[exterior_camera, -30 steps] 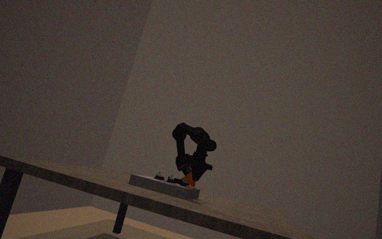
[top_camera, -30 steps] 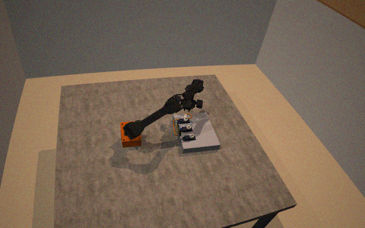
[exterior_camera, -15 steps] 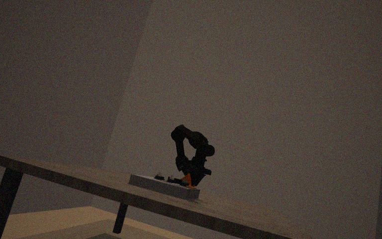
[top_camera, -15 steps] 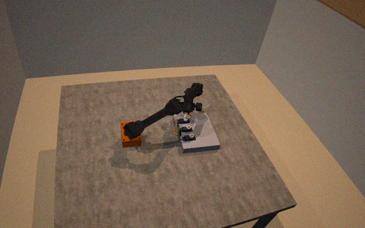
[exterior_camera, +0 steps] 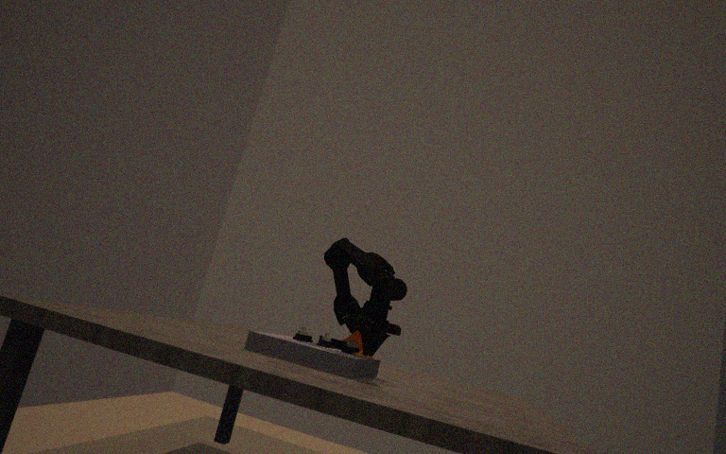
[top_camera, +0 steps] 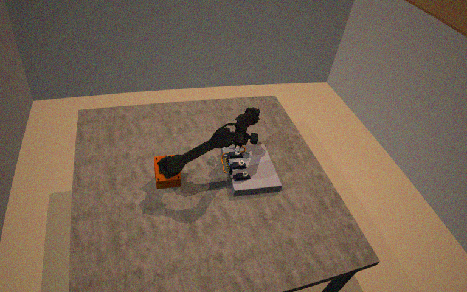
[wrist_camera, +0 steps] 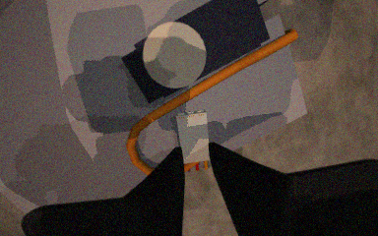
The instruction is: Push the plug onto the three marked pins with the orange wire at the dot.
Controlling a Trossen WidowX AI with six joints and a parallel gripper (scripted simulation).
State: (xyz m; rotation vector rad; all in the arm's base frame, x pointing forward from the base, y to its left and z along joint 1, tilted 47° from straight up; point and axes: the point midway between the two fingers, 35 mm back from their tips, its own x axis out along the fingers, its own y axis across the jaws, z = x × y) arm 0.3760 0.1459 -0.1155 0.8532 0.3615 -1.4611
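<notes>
The blue band is 14 cm to the right of my gripper tip, 7 cm behind it and 2 cm above it. From my gripper tip the other things lie so: grey printed holder (13 cm to the right, 9 cm ahead, 3 cm below).
</notes>
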